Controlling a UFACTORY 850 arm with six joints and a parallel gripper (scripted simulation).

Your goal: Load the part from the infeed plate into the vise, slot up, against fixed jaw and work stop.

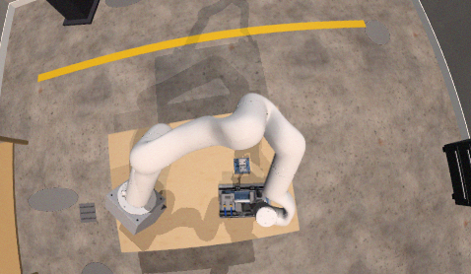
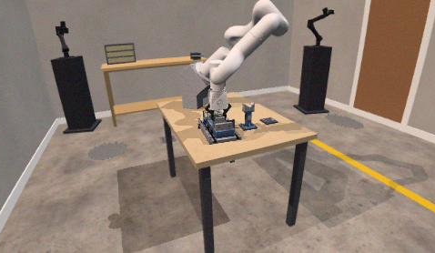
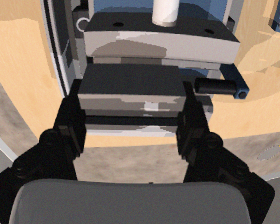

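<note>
Now: hand 30 mm past the grey vise jaw, 20 mm to the right of it and 40 mm above it. Round my hand: white cylinder rod 90 mm behind, 10 mm to the left, 40 mm below; work stop 10 mm behind, 70 mm to the left, 30 mm below; part 10 mm below.
</note>
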